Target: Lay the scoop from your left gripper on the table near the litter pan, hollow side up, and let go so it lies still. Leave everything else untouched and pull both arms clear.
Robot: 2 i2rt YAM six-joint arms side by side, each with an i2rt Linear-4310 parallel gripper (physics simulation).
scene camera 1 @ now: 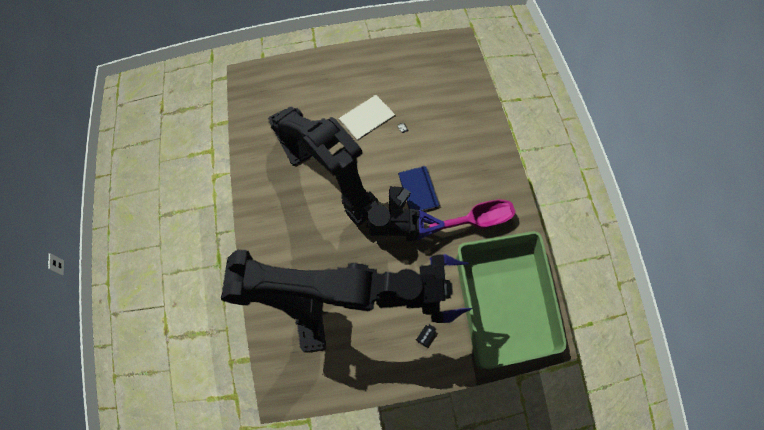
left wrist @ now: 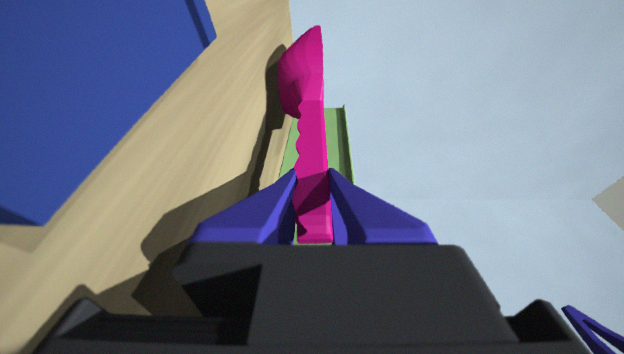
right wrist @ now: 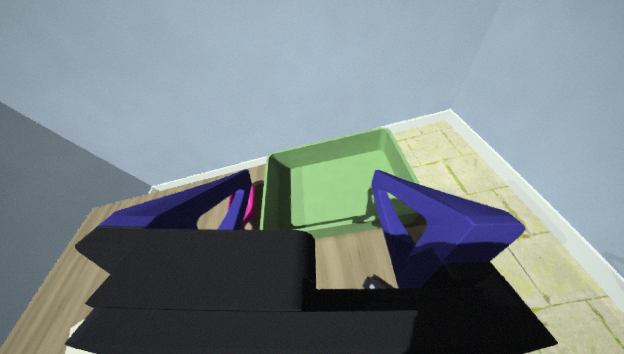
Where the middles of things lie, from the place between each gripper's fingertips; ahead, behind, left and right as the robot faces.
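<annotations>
From my left hand, the pink scoop [scene camera 1: 491, 213] is 10 mm below, 90 mm ahead and 10 mm to the left, while the green litter pan [scene camera 1: 515, 317] is 10 mm below, 140 mm ahead and 240 mm to the right. There's a blue book [scene camera 1: 417, 181] 40 mm below that left hand, 40 mm behind it and 140 mm to the left of it, and a cream board [scene camera 1: 372, 113] 40 mm below it, 150 mm behind it and 410 mm to the left of it.
Counting from my right hand, you'd find the green litter pan 270 mm below, 160 mm ahead and 10 mm to the right. The pink scoop is 280 mm below my right hand, 110 mm ahead of it and 240 mm to the left of it. From that right hand, the blue book is 300 mm below, 20 mm behind and 370 mm to the left, and the cream board is 310 mm below, 130 mm behind and 640 mm to the left.
</annotations>
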